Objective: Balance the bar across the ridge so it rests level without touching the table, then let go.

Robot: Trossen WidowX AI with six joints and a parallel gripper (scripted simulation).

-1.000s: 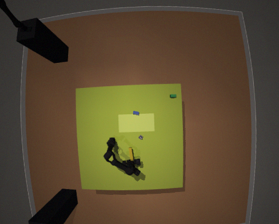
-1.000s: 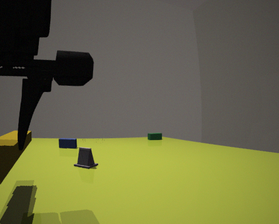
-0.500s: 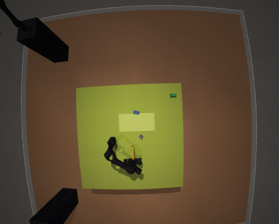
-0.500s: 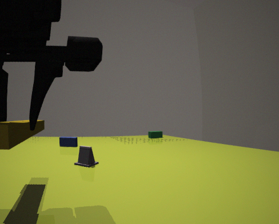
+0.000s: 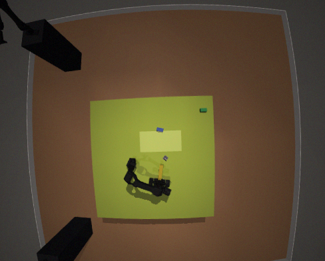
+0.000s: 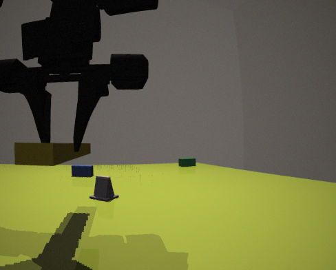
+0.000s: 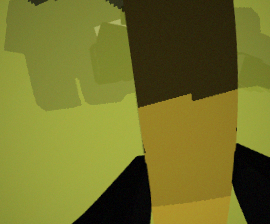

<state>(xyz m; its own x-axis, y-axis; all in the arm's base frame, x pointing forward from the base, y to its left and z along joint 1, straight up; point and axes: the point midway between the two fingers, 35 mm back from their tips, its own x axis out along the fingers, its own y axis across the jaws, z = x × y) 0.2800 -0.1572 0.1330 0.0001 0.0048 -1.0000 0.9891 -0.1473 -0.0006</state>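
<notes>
Now: the yellow bar 3 cm to the left of my gripper tip. From my gripper tip the other things lie so: blue block 2 cm ahead, 47 cm to the left, 8 cm below; then green block 46 cm ahead, 66 cm to the left, 8 cm below.
</notes>
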